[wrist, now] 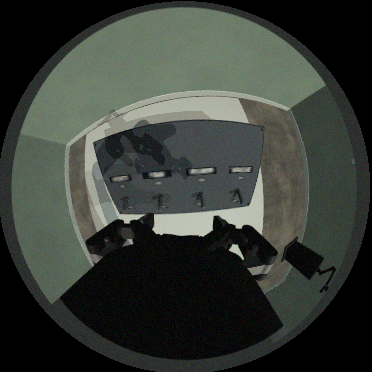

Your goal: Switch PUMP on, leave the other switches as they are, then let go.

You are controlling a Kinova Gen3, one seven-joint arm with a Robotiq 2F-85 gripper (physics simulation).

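Frame: origin at the arm's base, x ahead, y left, z up, level; millimetres.
Seen in the pictures: gripper, fingertip midpoint: (pixel 182 220).
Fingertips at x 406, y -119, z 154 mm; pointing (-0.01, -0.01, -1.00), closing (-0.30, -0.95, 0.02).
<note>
A point is followed by its place in that frame.
A dark grey switch panel (pixel 220 145) @(x 520, y -246, z 46 mm) lies in the middle of the wrist view. It bears several pale labels in a row, with a toggle switch below each: a far left switch (pixel 127 202) @(x 446, y 59, z -2 mm), a second switch (pixel 160 201) @(x 422, y -54, z 3 mm), a third switch (pixel 199 199) @(x 398, y -164, z 3 mm) and a far right switch (pixel 237 196) @(x 371, y -279, z 2 mm). The label lettering is too small to read, so I cannot tell which switch is PUMP, nor surely which way each lever points. My gripper (pixel 182 220) @(x 406, y -119, z 154 mm) is open and empty, its fingertips apart near the panel's lower edge in the view, not touching any switch as far as shows.
The panel lies on a pale board (pixel 250 217) @(x 220, y -380, z -113 mm) on a brown mottled table (pixel 282 175). A black box-shaped fixture with a bent arm (pixel 303 258) shows at the lower right. Green walls (pixel 175 55) stand around. Shadows fall on the panel's left half.
</note>
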